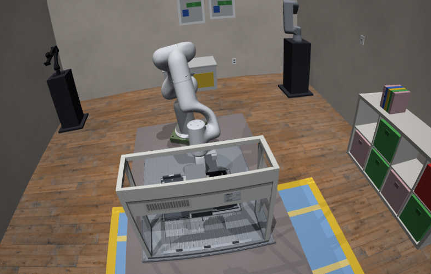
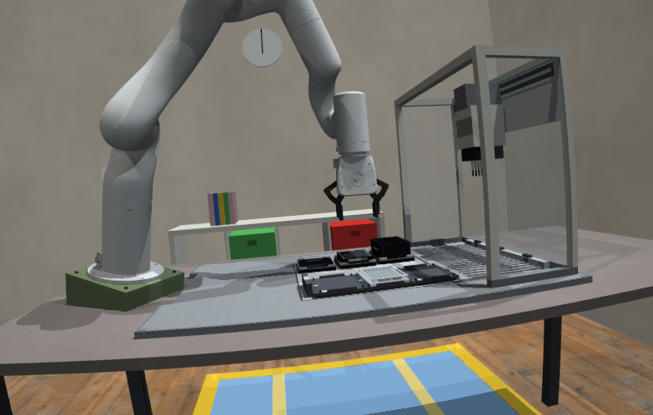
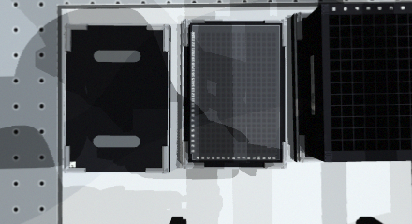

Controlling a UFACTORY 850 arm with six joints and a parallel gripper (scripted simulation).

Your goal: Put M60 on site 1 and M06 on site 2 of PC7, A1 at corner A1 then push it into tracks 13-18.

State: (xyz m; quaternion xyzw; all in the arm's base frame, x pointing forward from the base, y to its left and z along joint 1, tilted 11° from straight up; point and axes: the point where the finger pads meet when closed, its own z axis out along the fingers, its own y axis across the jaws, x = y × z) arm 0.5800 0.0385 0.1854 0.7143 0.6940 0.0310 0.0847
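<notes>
Right now the nest S2 is 14 cm below my hand and 8 cm to the left of it. From my hand the other things lie so: 96-well plate M06: 17 cm to the right, 12 cm below, 1 cm ahead; nest S1: 14 cm below, 11 cm behind, 8 cm to the left; carrier PC7: 17 cm to the right, 13 cm below.
</notes>
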